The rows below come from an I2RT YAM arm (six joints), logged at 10 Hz.
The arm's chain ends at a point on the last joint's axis. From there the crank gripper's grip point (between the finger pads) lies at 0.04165 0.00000 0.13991 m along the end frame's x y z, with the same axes.
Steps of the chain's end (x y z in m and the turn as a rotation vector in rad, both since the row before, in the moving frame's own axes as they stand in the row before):
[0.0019, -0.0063, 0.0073, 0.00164, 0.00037, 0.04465]
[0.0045, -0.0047, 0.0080, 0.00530, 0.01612, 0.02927]
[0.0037, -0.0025, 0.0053, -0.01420, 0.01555, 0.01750]
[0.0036, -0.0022, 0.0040, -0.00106, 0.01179, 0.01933]
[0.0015, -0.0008, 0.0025, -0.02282, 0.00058, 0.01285]
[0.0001, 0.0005, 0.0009, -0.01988, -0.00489, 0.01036]
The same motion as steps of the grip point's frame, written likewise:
[0.0019, -0.0047, 0.0073, 0.00164, 0.00037, 0.04465]
[0.0067, -0.0042, 0.0073, 0.00530, 0.01612, 0.02927]
[0.0058, 0.0002, 0.0046, -0.01420, 0.01555, 0.01750]
[0.0052, -0.0012, 0.0035, -0.00106, 0.01179, 0.01933]
[0.0016, 0.0029, 0.0024, -0.02282, 0.00058, 0.01285]
[-0.0006, 0.0037, 0.0011, -0.01988, -0.00489, 0.01036]

